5 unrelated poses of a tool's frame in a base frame.
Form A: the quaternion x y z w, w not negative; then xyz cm.
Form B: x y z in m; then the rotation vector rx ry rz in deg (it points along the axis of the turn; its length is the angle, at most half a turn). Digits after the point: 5 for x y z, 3 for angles.
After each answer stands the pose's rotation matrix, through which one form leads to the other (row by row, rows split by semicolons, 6 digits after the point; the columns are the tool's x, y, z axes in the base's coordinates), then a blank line. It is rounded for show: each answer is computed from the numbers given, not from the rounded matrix.
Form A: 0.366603 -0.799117 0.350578 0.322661 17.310 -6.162 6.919
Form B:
0.17310 -0.06162 0.06919 55.136 -120.184 52.726
-0.522985 -0.812152 -0.258642; -0.359681 0.485395 -0.796882; 0.772733 -0.323728 -0.545970

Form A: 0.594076 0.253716 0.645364 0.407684 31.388 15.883 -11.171
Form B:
0.31388 0.15883 -0.11171 85.802 36.644 93.209
0.038266 -0.224756 0.973663; 0.827663 -0.538843 -0.156912; 0.559919 0.811870 0.165403

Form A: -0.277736 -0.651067 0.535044 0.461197 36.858 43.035 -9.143
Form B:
0.36858 0.43035 -0.09143 -39.149 -91.773 75.418
-0.420320 -0.131872 -0.897742; 0.855171 0.273181 -0.440517; 0.303338 -0.952881 -0.002051

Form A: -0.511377 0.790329 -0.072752 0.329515 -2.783 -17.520 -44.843
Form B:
-0.02783 -0.17520 -0.44843 -76.652 118.465 -10.905
-0.259826 -0.760367 0.595258; -0.856258 0.466401 0.222017; -0.446443 -0.452009 -0.772254

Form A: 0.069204 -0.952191 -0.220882 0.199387 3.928 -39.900 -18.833
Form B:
0.03928 -0.39900 -0.18833 11.087 -152.555 -35.389
-0.910911 -0.043709 -0.410280; -0.219873 0.892844 0.393047; 0.349137 0.448240 -0.822912

